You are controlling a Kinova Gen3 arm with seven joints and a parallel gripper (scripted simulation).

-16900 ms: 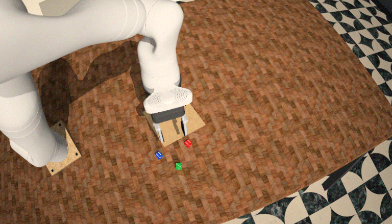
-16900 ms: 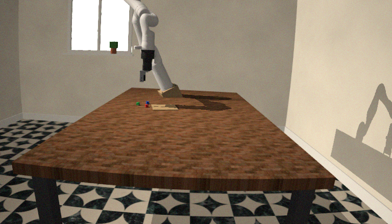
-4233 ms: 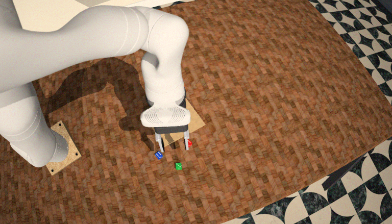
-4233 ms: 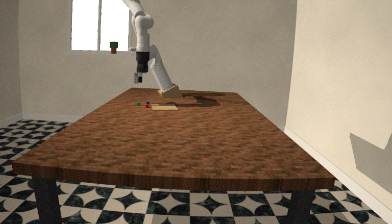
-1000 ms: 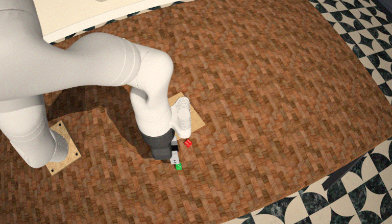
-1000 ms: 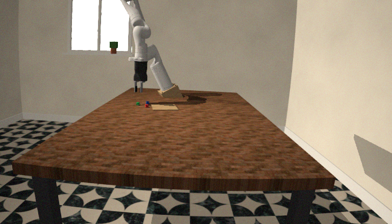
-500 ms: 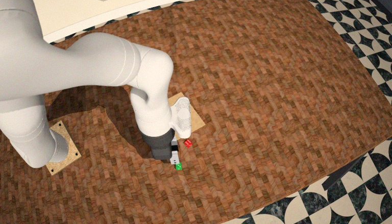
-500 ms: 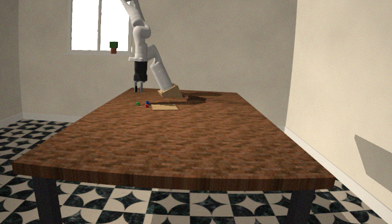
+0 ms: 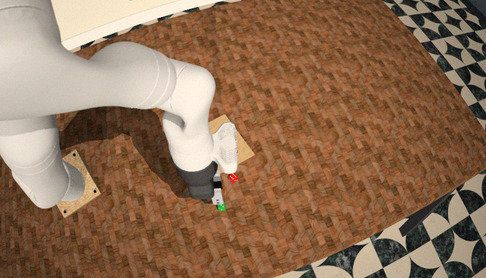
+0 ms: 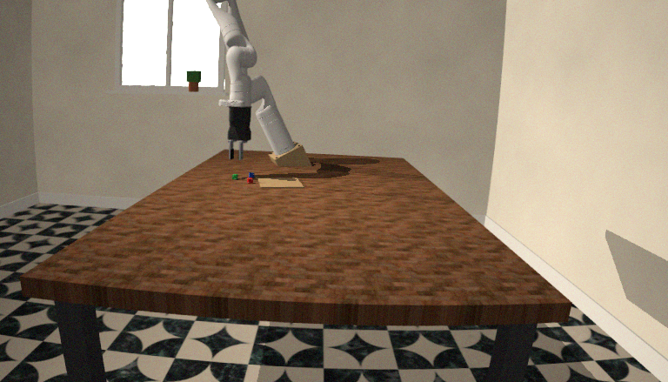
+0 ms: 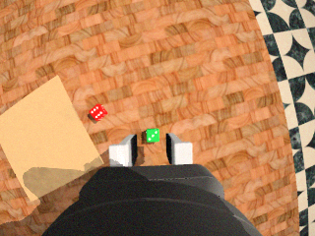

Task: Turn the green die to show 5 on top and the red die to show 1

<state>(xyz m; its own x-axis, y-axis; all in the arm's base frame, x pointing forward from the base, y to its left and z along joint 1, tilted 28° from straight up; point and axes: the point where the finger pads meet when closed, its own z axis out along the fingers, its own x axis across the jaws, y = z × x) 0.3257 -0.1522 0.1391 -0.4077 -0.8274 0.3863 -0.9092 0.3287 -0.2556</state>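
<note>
The green die is 8 cm below my hand. Round my hand: tan mat: 6 cm ahead, 15 cm to the left, 8 cm below; red die: 6 cm ahead, 5 cm to the left, 8 cm below; blue die: 3 cm behind, 6 cm to the left, 8 cm below.
</note>
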